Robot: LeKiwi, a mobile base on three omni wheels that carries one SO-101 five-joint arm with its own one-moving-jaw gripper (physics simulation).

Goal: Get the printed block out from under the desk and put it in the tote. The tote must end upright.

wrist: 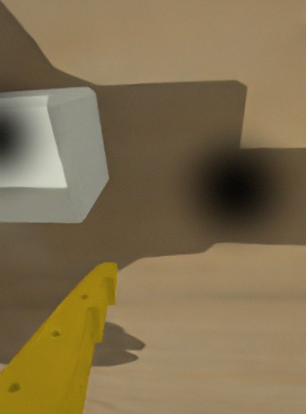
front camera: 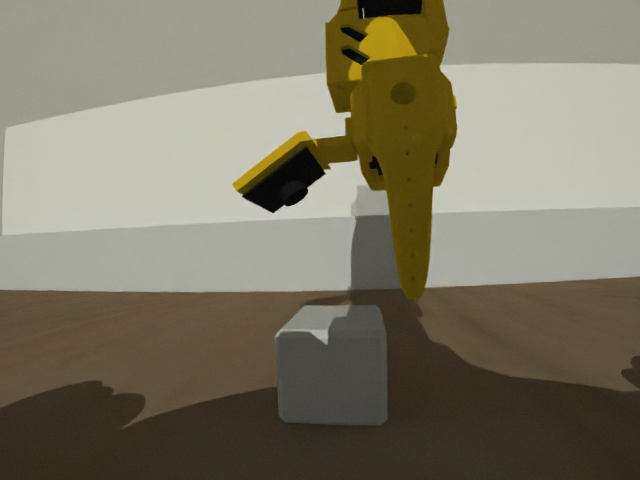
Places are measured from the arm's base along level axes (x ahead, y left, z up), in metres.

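Pixels of known places: hand, its tool point: [wrist: 116, 278] [front camera: 412, 288].
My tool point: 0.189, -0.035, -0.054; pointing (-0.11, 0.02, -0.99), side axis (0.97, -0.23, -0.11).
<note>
Ahead of a thing's pixels: the offset from my tool point to its top centre, as dx, dy, dz. "spot": to the spot under its first point. Level surfaces: height alone.
The printed block @[-0.025, +0.035, -0.005] [front camera: 333, 379] [wrist: 82, 150] is a pale grey block with rounded edges. It sits on the brown floor, low and near the middle in the front view. In the wrist view it is cut off by the left edge. My gripper [front camera: 413, 289] is open and empty. It hangs above the floor, its tip higher than the block's top in the front view and a little to its right. In the wrist view one notched jaw [wrist: 70, 350] shows below the block, apart from it; the other jaw is out of the picture. The tote does not show in either view.
A pale wall [front camera: 155, 170] with a grey lower band @[spot: +0.270, +0.267, +0.010] [front camera: 155, 258] stands behind the block. Shadows of the arm and other shapes lie over the wood-grained floor @[dz -0.035] [front camera: 129, 335] [wrist: 215, 340]. Two dark blurred spots cover parts of the wrist view. I cannot make out the desk.
</note>
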